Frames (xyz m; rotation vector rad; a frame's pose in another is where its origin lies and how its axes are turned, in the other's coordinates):
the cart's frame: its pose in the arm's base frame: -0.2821 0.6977 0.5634 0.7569 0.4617 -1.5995
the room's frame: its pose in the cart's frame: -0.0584 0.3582 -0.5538 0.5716 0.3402 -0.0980
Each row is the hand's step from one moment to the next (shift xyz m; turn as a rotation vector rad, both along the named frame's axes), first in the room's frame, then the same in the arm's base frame.
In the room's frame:
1: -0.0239 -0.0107 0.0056 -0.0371 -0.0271 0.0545
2: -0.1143 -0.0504 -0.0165 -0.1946 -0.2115 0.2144
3: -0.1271 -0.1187 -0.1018 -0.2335 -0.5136 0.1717
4: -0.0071 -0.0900 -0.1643 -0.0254 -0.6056 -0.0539
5: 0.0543 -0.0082 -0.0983 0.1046 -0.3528 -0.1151
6: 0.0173 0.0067 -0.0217 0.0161 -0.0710 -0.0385
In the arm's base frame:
1: -0.0124 0.0136 0.0194 -0.0591 -0.0018 0.0398
2: -0.0280 0.0925 0.0809 -0.3082 0.0802 0.1649
3: -0.0159 0.1958 0.0450 -0.4917 0.3140 0.0859
4: 0.0531 0.1652 -0.0710 -0.3886 0.4252 -0.1963
5: 0.0660 0.0445 -0.0796 -0.1625 0.2490 -0.2455
6: 0.0208 0.0022 -0.0195 -0.0220 0.0622 -0.0493

